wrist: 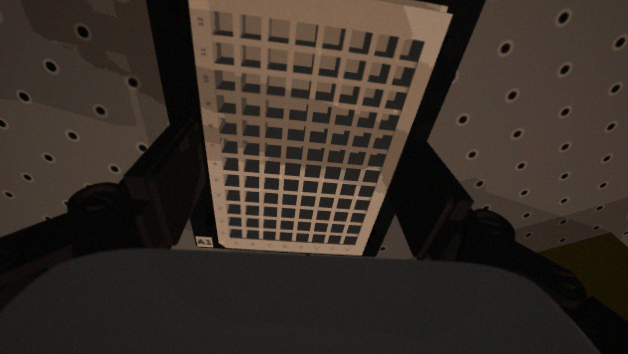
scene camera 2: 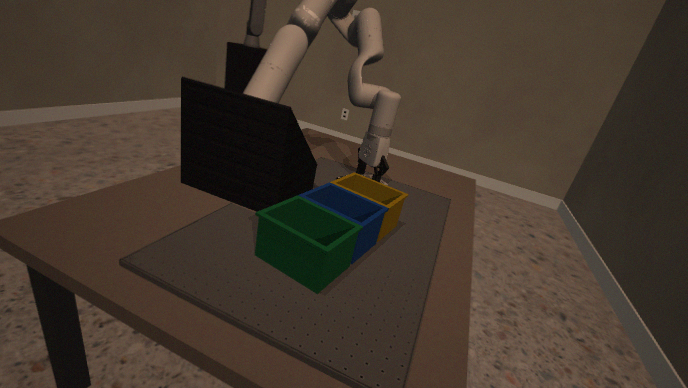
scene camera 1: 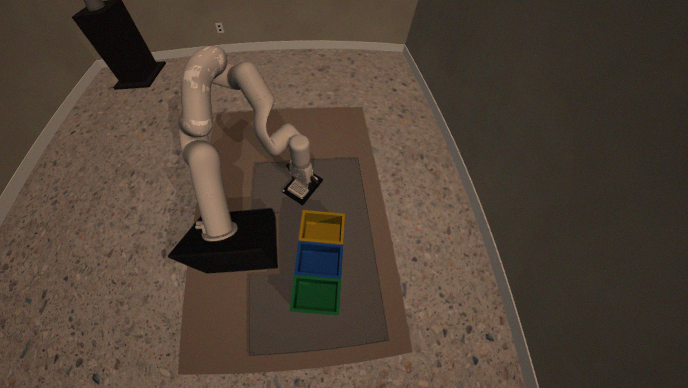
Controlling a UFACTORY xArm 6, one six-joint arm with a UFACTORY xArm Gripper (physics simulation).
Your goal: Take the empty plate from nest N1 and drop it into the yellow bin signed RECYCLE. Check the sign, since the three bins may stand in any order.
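Pixels of known places: gripper, fingertip midpoint: [wrist: 303, 159] [scene camera 1: 302, 183]; arm's base, origin of the base link: [scene camera 2: 249, 119] [scene camera 1: 220, 232].
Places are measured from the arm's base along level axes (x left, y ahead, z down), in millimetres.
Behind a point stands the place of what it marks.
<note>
The pale plate [scene camera 1: 298, 188] @(y 250, x 271, z 162 mm) [wrist: 311, 131] @(y 276, x 306, z 171 mm), a grid of square wells, lies in the black nest [scene camera 1: 302, 201] @(y 271, x 212, z 176 mm) [wrist: 175, 65] @(y 240, x 354, z 176 mm). An "A1" tag shows at the nest's corner in the wrist view; no N1 mark shows. My gripper [scene camera 1: 305, 180] @(y 269, x 300, z 162 mm) [scene camera 2: 369, 176] @(y 269, x 300, z 162 mm) [wrist: 303, 159] @(y 269, x 300, z 162 mm) is open and empty, low over the nest. Its fingers stand on either side of the plate, near the A1 end in the wrist view. The yellow bin [scene camera 1: 322, 231] @(y 362, x 74, z 181 mm) [scene camera 2: 394, 220] @(y 443, x 80, z 156 mm) [wrist: 600, 270] @(y 417, x 115, z 161 mm) stands beside the nest, at the end of the bin row. I cannot see a RECYCLE sign on it.
The blue bin [scene camera 1: 320, 262] @(y 355, x -60, z 182 mm) [scene camera 2: 368, 240] @(y 430, x -73, z 152 mm) adjoins the yellow one, and the green bin [scene camera 1: 316, 295] @(y 340, x -191, z 181 mm) [scene camera 2: 300, 250] @(y 362, x -256, z 118 mm) stands beyond. All stand on the grey perforated board [scene camera 1: 320, 332] @(y 355, x -329, z 187 mm) [scene camera 2: 225, 280] @(y 267, x -339, z 187 mm). A large black block [scene camera 1: 242, 257] @(y 101, x -91, z -20 mm) [scene camera 2: 240, 145] @(y 62, x -96, z 38 mm) stands under the arm's base.
</note>
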